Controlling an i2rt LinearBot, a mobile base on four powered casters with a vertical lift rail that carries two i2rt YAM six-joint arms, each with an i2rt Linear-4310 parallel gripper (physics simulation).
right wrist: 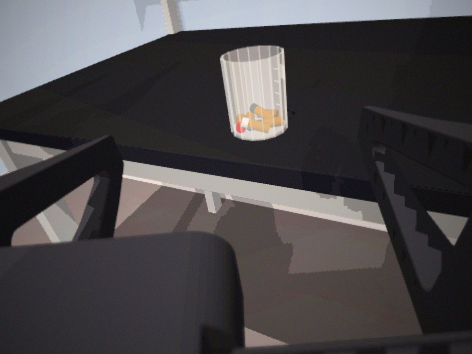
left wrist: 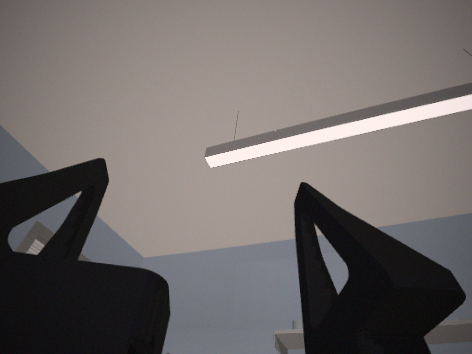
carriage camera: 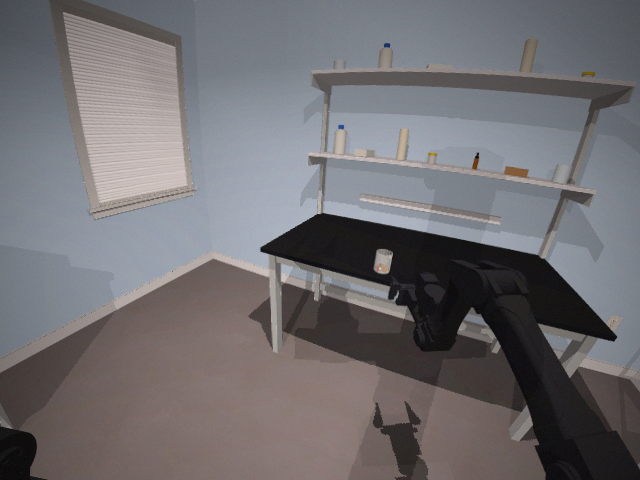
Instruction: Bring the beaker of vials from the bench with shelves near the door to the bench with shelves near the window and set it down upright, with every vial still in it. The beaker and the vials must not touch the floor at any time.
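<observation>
The clear beaker (carriage camera: 383, 261) (right wrist: 256, 85) stands upright on the black bench top (carriage camera: 330, 240) (right wrist: 125, 80), near its front edge. Several orange vials (right wrist: 265, 120), with red, white and dark ends visible, lie inside at its bottom. This bench has shelves and stands near the window (carriage camera: 129, 113). My right gripper (carriage camera: 410, 284) (right wrist: 236, 136) is open and empty, in front of the beaker at the bench edge and apart from it. My left gripper (left wrist: 202, 181) is open and empty, pointed up toward the ceiling. The bench near the door does not show.
Two shelves (carriage camera: 465, 80) (carriage camera: 444, 167) above the bench hold bottles, boxes and jars. A pale rail (carriage camera: 429, 208) runs on the wall below them. Bench legs (carriage camera: 276, 310) stand on the brownish floor. A light bar (left wrist: 340, 125) hangs from the ceiling.
</observation>
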